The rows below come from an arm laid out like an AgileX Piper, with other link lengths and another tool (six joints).
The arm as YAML. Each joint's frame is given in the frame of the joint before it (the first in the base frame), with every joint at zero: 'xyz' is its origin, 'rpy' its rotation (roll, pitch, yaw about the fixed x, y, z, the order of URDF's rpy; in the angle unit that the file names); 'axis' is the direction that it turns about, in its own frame. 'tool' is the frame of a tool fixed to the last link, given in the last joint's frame.
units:
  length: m
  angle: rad
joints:
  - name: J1
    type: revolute
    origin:
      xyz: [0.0, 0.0, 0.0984]
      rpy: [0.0, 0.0, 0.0]
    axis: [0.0, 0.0, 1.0]
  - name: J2
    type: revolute
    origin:
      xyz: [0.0, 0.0, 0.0]
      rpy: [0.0, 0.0, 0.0]
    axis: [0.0, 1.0, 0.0]
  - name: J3
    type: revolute
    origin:
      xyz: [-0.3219, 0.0, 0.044]
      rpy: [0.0, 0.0, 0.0]
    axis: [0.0, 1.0, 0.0]
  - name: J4
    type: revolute
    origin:
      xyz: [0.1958, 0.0, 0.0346]
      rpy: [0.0, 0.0, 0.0]
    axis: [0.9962, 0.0, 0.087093]
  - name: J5
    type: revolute
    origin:
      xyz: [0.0, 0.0, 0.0]
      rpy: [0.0, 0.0, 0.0]
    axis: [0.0, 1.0, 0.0]
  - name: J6
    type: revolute
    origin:
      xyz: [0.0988, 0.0, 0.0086]
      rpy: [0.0, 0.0, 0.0]
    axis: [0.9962, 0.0, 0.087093]
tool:
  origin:
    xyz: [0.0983, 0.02, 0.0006]
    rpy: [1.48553, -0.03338, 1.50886]
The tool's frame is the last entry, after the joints.
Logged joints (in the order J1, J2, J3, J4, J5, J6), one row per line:
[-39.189, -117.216, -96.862, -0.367, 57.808, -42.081]
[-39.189, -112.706, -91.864, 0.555, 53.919, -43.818]
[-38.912, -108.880, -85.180, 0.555, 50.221, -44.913]
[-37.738, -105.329, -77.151, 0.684, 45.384, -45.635]
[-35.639, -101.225, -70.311, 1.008, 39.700, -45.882]
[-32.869, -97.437, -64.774, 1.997, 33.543, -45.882]
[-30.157, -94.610, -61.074, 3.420, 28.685, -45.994]
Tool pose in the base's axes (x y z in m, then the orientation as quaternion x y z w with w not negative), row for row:
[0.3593, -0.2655, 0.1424, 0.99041, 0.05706, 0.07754, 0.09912]
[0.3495, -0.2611, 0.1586, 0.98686, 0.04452, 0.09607, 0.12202]
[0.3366, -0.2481, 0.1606, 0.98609, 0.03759, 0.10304, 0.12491]
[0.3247, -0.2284, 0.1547, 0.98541, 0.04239, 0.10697, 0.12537]
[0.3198, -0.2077, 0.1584, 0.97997, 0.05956, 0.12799, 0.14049]
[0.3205, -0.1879, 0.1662, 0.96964, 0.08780, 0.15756, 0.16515]
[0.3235, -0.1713, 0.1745, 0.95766, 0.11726, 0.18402, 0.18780]
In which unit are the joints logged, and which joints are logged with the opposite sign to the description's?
The joints are logged in degrees. Opposite sign: J2, J4, J6.
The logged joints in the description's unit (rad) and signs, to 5 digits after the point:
[-0.68398, 2.04581, -1.69056, 0.00641, 1.00894, 0.73445]
[-0.68398, 1.96709, -1.60333, -0.00969, 0.94106, 0.76477]
[-0.67914, 1.90031, -1.48667, -0.00969, 0.87652, 0.78388]
[-0.65865, 1.83834, -1.34654, -0.01194, 0.79210, 0.79648]
[-0.62202, 1.76671, -1.22716, -0.01759, 0.69290, 0.80079]
[-0.57367, 1.70060, -1.13052, -0.03485, 0.58544, 0.80079]
[-0.52634, 1.65126, -1.06594, -0.05969, 0.50065, 0.80275]

